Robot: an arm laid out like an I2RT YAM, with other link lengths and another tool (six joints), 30 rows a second.
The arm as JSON. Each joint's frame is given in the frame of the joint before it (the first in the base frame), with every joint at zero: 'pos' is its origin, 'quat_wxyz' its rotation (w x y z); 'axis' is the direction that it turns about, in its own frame. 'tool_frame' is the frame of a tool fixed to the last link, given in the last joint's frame.
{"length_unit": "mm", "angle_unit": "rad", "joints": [
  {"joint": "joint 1", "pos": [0.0, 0.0, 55.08], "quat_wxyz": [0.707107, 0.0, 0.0, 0.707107], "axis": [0.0, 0.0, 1.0]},
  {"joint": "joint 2", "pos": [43.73, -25.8, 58.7], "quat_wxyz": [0.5, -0.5, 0.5, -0.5], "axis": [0.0, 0.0, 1.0]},
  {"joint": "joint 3", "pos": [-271.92, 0.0, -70.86], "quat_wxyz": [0.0, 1.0, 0.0, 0.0], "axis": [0.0, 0.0, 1.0]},
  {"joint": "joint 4", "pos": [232.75, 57.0, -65.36], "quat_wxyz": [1.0, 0.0, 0.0, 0.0], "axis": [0.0, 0.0, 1.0]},
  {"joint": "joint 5", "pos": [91.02, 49.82, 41.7], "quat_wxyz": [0.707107, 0.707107, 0.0, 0.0], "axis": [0.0, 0.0, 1.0]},
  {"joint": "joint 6", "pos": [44.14, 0.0, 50.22], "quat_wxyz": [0.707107, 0.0, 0.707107, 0.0], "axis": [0.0, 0.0, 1.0]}
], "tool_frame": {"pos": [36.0, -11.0, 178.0], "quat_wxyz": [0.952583, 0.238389, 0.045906, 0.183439]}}
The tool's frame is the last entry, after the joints.
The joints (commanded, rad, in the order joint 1, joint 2, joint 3, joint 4, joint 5, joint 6), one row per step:
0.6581 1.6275 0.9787 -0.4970 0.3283 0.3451
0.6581 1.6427 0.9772 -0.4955 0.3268 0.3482
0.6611 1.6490 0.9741 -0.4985 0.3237 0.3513
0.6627 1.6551 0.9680 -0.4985 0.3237 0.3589
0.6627 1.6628 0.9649 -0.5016 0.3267 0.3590
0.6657 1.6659 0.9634 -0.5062 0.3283 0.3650
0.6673 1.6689 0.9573 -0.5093 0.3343 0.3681
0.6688 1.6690 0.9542 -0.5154 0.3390 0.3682
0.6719 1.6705 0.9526 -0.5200 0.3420 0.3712
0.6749 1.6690 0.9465 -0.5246 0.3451 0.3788
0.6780 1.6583 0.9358 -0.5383 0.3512 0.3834
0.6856 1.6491 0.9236 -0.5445 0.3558 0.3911
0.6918 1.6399 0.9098 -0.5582 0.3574 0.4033
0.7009 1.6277 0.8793 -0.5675 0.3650 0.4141
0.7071 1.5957 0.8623 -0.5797 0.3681 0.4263
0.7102 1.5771 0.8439 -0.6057 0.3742 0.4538
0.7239 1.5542 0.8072 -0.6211 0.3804 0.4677
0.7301 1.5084 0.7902 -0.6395 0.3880 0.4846
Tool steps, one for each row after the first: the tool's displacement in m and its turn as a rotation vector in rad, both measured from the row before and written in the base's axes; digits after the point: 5 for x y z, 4 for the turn. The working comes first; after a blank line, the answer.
Tool pose at each row, in the base's axes (x y z in m, rotation vector in rad; the steps are taken from these numbers as rounded here):
0.37847 0.19548 0.03143 -2.5452 0.0037 -0.7392
0.37722 0.19477 0.02507 -2.5566 0.0081 -0.7249
0.37440 0.19485 0.02082 -2.5641 0.0085 -0.7104
0.37199 0.19347 0.01630 -2.5720 0.0168 -0.7009
0.37016 0.19123 0.01197 -2.5856 0.0176 -0.6913
0.36820 0.19056 0.00977 -2.5921 0.0218 -0.6852
0.36589 0.18783 0.00649 -2.6047 0.0244 -0.6806
0.36391 0.18578 0.00488 -2.6151 0.0229 -0.6764
0.36213 0.18502 0.00339 -2.6220 0.0230 -0.6723
0.35938 0.18318 0.00156 -2.6288 0.0292 -0.6684
0.35441 0.17891 0.00058 -2.6421 0.0314 -0.6626
0.34955 0.17716 -0.00056 -2.6490 0.0314 -0.6591
0.34264 0.17353 -0.00331 -2.6611 0.0394 -0.6463
0.33214 0.16658 -0.00938 -2.6846 0.0413 -0.6302
0.32696 0.16370 -0.00517 -2.6792 0.0487 -0.6385
0.31835 0.15484 -0.00699 -2.6960 0.0802 -0.6312
0.30519 0.14712 -0.01213 -2.7189 0.0794 -0.6134
0.30080 0.14305 -0.00466 -2.7074 0.0924 -0.6355

-0.00125 -0.00071 -0.00636 -0.0067 0.0128 -0.0021
-0.00282 0.00008 -0.00425 -0.0038 0.0114 0.0015
-0.00241 -0.00138 -0.00452 -0.0039 0.0094 -0.0051
-0.00183 -0.00224 -0.00433 -0.0106 0.0093 -0.0012
-0.00196 -0.00067 -0.00220 -0.0041 0.0061 -0.0028
-0.00231 -0.00273 -0.00328 -0.0105 0.0059 -0.0033
-0.00198 -0.00205 -0.00161 -0.0092 0.0045 -0.0001
-0.00178 -0.00076 -0.00149 -0.0057 0.0041 -0.0006
-0.00275 -0.00184 -0.00183 -0.0046 0.0048 -0.0048
-0.00497 -0.00427 -0.00098 -0.0110 0.0067 -0.0029
-0.00486 -0.00175 -0.00114 -0.0058 0.0036 -0.0006
-0.00691 -0.00363 -0.00275 -0.0076 0.0120 -0.0053
-0.01050 -0.00695 -0.00607 -0.0188 0.0153 -0.0026
-0.00518 -0.00288 0.00421 0.0045 -0.0056 -0.0056
-0.00861 -0.00886 -0.00182 -0.0101 0.0122 -0.0232
-0.01316 -0.00772 -0.00514 -0.0182 0.0160 -0.0003
-0.00439 -0.00407 0.00747 0.0080 -0.0153 -0.0107

